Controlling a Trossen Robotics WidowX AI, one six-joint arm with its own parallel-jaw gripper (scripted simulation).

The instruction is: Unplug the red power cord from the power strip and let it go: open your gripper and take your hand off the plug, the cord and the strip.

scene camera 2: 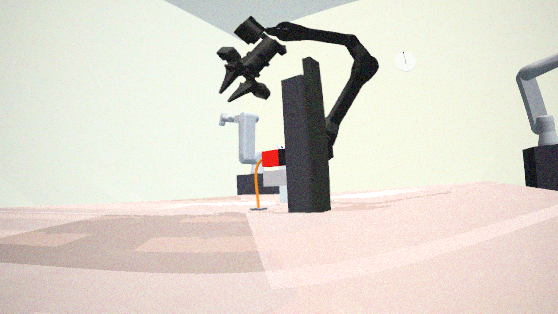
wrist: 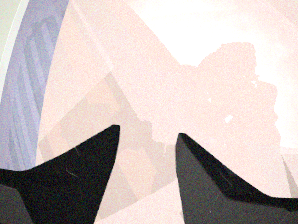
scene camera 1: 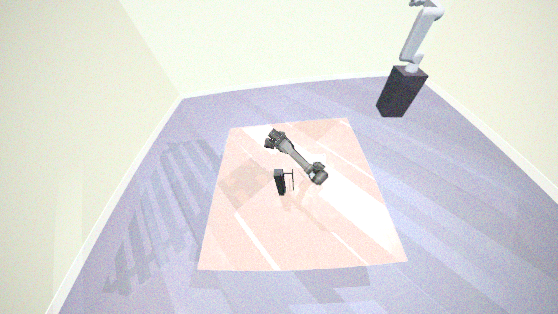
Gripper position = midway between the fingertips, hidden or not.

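The gripper (scene camera 2: 224, 97) is visible in the scene, and the wrist view also shows the gripper (wrist: 148, 136).
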